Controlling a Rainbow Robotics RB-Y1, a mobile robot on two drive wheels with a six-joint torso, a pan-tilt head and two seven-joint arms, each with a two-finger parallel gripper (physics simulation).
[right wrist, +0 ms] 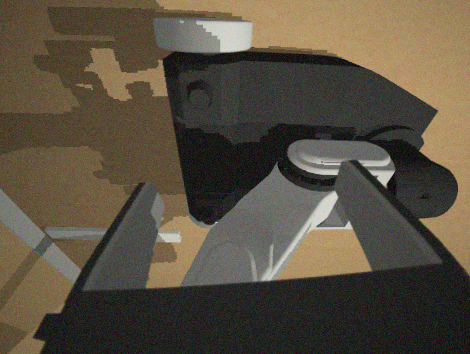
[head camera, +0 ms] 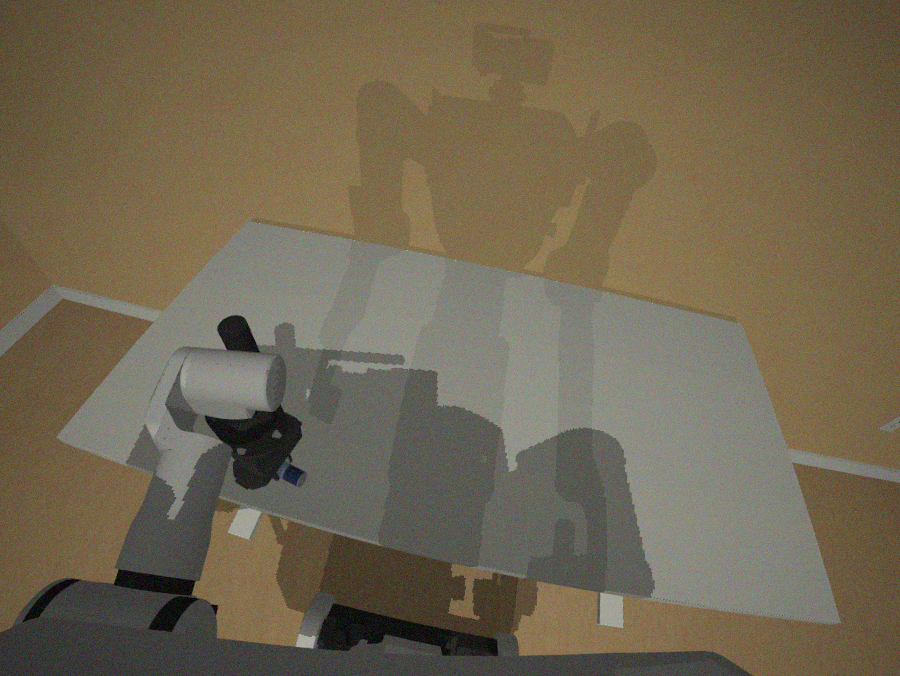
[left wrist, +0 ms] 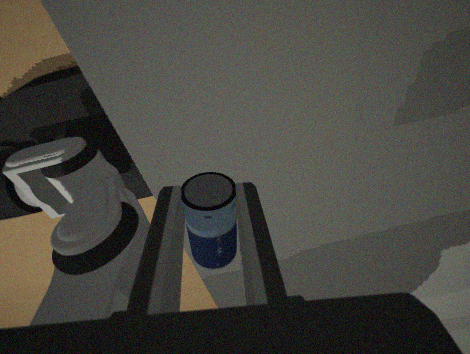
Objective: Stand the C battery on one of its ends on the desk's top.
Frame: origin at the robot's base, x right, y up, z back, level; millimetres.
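Where they show: left gripper, fingertip midpoint: [head camera: 280,468] [left wrist: 209,198]; right gripper, fingertip midpoint: [right wrist: 245,184].
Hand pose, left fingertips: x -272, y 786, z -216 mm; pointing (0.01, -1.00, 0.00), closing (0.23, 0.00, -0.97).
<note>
After its pixels a point has its place.
The C battery [head camera: 293,475] {x -242, y 797, z -206 mm} [left wrist: 211,235] {x -260, y 797, z -213 mm}, light blue and dark blue with a grey, dark-rimmed end, is between the fingers of my left gripper [head camera: 284,470] {x -272, y 786, z -216 mm} [left wrist: 209,198] {x -272, y 786, z -216 mm}. That gripper is shut on it, over the desk [head camera: 683,436] {x 491, y 721, z -476 mm} [left wrist: 250,100] {x -286, y 721, z -248 mm} near its front edge, at the left of the head view. The battery's grey end faces the left wrist camera, and its body slants in the head view. Whether it touches the desk's top is hard to tell. My right gripper [right wrist: 245,184] {x 224, y 522, z 63 mm} is open, with no object between its fingers, away from the desk's top.
The desk's front edge runs close to the battery, with the tan floor [head camera: 276,582] {x -452, y 1, z -97 mm} beyond it. In the right wrist view, the robot's dark base [right wrist: 300,95] {x 164, y 169, z 208 mm}, a white wheel [right wrist: 235,36] and a grey robot link [right wrist: 240,235] {x 85, y 464, z 70 mm} show beyond the fingers. Robot shadows cross the desk.
</note>
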